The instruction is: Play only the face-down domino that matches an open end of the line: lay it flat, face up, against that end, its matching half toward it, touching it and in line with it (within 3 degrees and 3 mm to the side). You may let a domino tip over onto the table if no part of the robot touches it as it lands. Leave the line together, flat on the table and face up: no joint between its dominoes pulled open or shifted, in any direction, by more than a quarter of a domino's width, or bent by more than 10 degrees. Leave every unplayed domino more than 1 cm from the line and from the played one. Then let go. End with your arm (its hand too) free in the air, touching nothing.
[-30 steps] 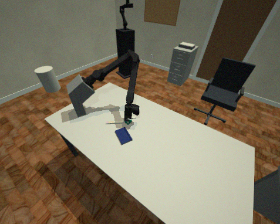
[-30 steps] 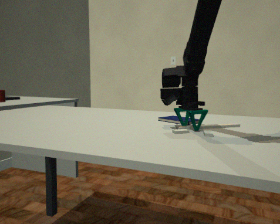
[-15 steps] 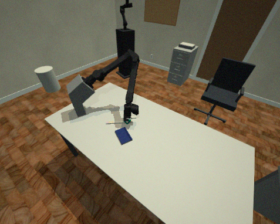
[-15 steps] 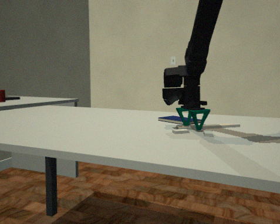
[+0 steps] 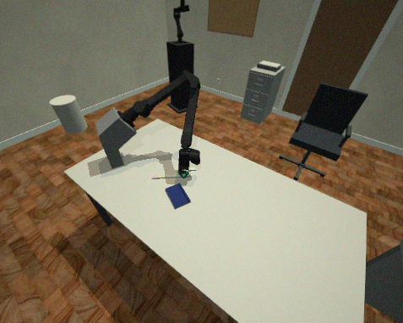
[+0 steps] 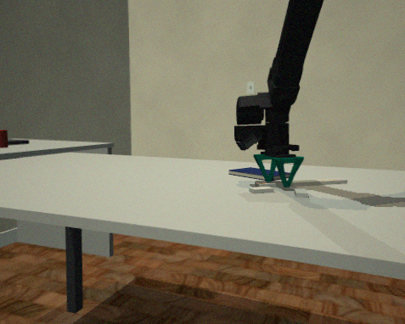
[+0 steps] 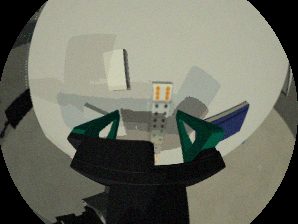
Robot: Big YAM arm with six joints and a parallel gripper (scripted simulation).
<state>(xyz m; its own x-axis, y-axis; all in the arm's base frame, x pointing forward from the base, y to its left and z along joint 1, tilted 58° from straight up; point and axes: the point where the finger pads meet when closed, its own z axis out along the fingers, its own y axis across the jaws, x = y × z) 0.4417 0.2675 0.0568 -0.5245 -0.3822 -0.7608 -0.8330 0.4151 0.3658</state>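
My gripper is now 30 mm short of the white domino, 10 mm to the right of it and 10 mm above it. From my hand the other things lie so: book: 130 mm to the right, 130 mm ahead, 10 mm below.
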